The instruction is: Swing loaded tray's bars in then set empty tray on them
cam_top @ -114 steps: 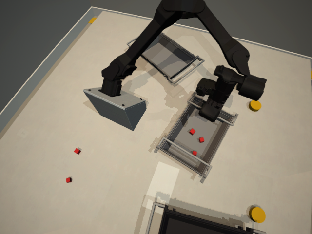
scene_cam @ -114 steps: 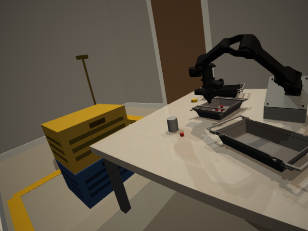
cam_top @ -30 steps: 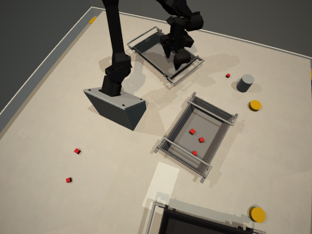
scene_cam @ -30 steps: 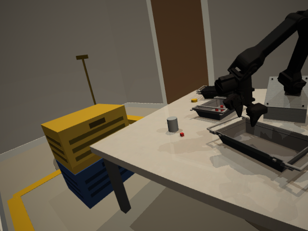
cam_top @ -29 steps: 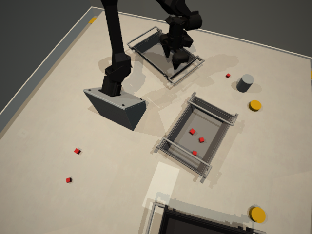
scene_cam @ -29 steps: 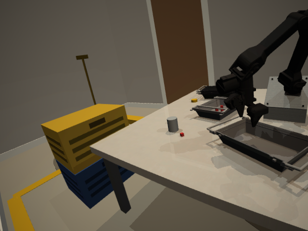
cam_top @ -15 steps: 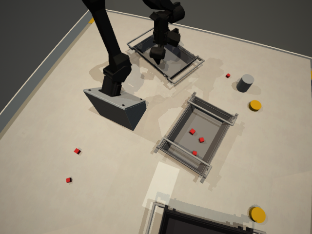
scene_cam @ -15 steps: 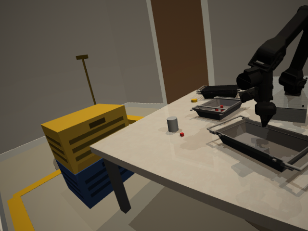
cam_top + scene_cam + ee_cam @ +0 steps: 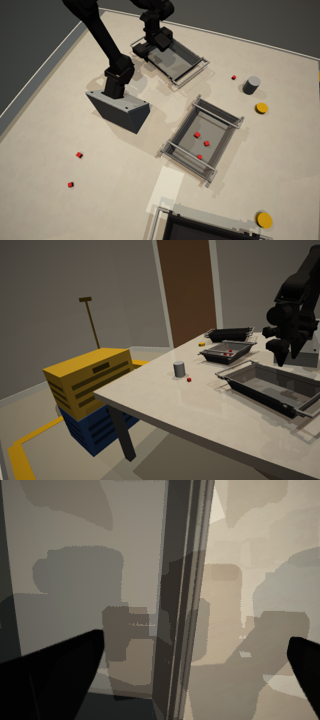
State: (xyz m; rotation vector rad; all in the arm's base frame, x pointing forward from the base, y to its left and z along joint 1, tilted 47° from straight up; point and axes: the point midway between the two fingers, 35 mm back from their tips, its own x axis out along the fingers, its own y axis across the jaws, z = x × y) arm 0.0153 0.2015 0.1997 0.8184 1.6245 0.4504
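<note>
The empty tray is 30 mm ahead of my gripper tip, 80 mm to the left of it and 50 mm below it. Round my gripper tip: red block: 360 mm ahead, 140 mm to the left, 90 mm below.
</note>
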